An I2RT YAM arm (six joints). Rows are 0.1 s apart.
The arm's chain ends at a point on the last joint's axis. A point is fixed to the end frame.
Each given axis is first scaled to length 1.
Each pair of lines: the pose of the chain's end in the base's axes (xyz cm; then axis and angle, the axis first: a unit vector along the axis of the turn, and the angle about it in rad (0 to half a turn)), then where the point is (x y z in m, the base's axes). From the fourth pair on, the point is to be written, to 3 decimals.
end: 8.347 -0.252 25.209 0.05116 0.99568 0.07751 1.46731
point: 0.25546 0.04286 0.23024
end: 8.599 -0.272 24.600 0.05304 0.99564 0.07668 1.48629
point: 0.25758 0.04253 0.22098
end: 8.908 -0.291 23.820 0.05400 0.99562 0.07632 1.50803
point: 0.26007 0.04246 0.20954
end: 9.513 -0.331 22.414 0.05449 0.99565 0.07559 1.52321
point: 0.266 0.042 0.193
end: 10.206 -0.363 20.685 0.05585 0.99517 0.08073 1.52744
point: 0.272 0.043 0.175
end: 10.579 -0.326 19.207 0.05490 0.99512 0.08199 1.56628
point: 0.274 0.044 0.154
